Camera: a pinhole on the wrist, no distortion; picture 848 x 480 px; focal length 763.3 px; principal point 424.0 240.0 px. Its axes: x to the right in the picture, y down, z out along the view. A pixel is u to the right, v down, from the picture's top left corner.
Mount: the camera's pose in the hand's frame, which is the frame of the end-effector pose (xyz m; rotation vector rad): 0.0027 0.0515 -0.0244 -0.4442 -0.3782 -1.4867
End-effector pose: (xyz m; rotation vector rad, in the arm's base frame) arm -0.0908 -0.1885 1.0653 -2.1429 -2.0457 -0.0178
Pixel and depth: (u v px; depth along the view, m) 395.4 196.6 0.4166
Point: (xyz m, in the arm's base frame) 0.1432 -0.1635 0.7077
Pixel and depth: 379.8 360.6 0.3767
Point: 0.1404 -0.0881 0.7611
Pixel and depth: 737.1 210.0 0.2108
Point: -0.0313 -0.1590 0.8578
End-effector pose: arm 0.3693 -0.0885 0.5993 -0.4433 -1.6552 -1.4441
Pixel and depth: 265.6 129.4 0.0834
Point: 0.4392 -0.0213 0.6618
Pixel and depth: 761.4 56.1 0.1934
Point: 0.3729 0.1141 0.6282
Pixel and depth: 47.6 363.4 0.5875
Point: 0.6361 0.3509 1.0649
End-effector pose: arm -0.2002 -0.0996 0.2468 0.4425 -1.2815 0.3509
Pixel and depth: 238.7 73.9 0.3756
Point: -0.5889 0.0446 0.2719
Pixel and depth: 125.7 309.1 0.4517
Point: -0.6287 0.1373 0.4058
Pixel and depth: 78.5 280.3 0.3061
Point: -0.4954 0.0975 0.3435
